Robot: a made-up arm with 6 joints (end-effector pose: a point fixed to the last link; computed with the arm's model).
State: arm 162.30 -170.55 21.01 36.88 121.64 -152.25
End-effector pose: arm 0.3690 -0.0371 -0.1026 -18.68 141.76 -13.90
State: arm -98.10 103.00 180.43 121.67 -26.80 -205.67
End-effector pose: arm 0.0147 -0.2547 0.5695 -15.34 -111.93 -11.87
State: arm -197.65 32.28 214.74 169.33 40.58 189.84
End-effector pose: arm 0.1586 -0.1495 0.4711 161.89 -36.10 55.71
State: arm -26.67 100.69 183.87 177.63 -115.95 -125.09
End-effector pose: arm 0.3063 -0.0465 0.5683 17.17 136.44 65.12
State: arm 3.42 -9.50 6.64 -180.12 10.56 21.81
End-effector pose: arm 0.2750 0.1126 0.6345 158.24 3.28 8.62
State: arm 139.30 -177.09 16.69 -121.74 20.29 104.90
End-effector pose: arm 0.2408 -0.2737 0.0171 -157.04 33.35 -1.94
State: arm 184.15 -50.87 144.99 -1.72 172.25 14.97
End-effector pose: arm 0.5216 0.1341 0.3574 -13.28 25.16 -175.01
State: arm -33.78 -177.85 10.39 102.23 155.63 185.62
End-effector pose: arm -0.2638 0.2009 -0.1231 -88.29 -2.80 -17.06
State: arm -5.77 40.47 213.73 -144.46 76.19 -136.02
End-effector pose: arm -0.1498 0.0936 0.5762 -13.60 -74.09 -69.96
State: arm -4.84 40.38 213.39 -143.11 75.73 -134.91
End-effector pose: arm -0.1510 0.0898 0.5797 -13.00 -72.81 -71.14
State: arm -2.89 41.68 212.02 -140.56 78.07 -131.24
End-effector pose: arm -0.1442 0.0815 0.5943 -14.16 -64.91 -71.49
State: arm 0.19 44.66 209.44 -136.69 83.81 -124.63
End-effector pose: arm -0.1242 0.0694 0.6203 -18.17 -49.70 -69.45
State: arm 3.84 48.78 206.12 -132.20 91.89 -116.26
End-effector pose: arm -0.0908 0.0585 0.6502 -24.94 -30.89 -63.82
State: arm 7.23 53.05 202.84 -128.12 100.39 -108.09
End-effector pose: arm -0.0510 0.0533 0.6744 -32.67 -13.48 -55.53
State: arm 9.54 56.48 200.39 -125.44 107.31 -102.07
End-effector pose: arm -0.0169 0.0536 0.6885 -38.90 -1.15 -47.52
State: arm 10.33 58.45 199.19 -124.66 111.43 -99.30
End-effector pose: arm 0.0024 0.0559 0.6937 -42.18 4.89 -42.56
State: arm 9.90 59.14 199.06 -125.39 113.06 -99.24
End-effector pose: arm 0.0077 0.0578 0.6934 -42.92 6.12 -40.90
